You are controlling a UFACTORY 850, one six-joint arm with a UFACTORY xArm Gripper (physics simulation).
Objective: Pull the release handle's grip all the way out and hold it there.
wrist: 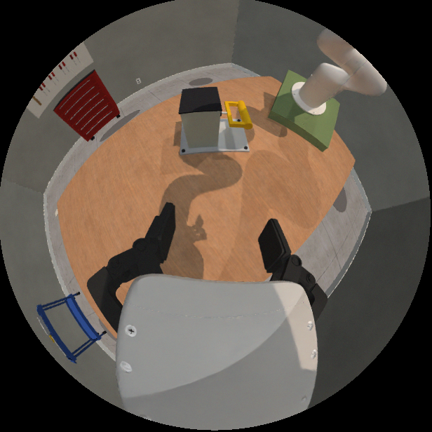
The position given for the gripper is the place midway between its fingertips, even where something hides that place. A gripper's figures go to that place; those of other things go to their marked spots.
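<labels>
The gripper point(221, 222) is 0.12 m from the lens, while a grey base plate point(229, 138) sits 0.50 m from the lens.
</labels>
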